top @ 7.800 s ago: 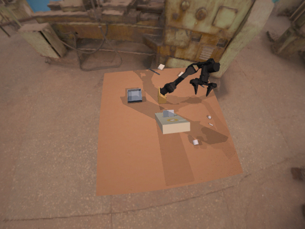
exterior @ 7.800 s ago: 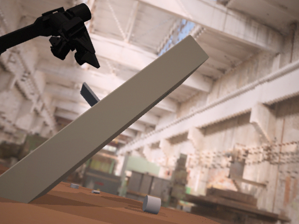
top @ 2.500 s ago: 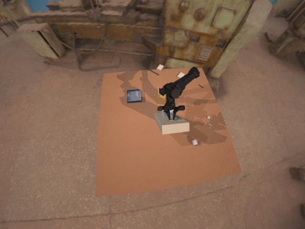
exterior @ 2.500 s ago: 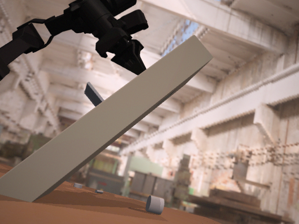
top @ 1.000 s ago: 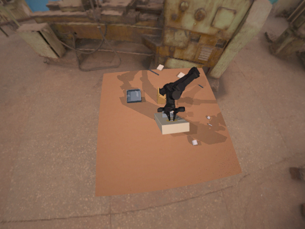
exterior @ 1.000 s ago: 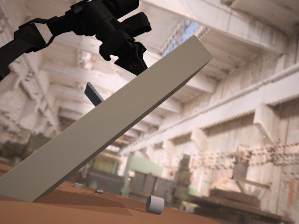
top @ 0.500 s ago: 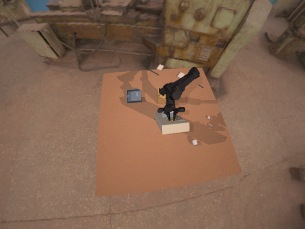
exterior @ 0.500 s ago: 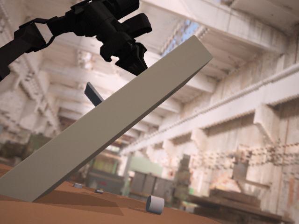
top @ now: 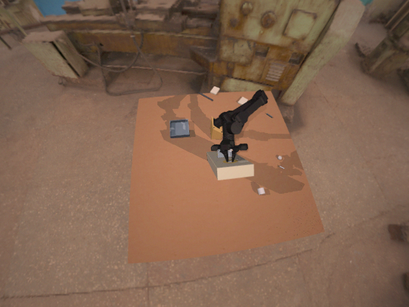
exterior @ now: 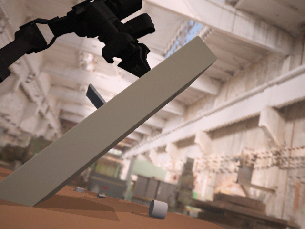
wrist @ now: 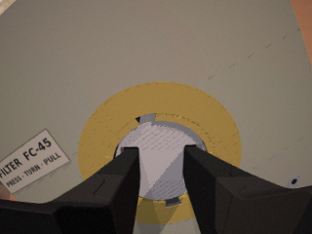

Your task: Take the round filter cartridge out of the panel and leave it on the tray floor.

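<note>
Now: gripper tip 1 cm short of the round filter cartridge and 1 cm above it.
</note>
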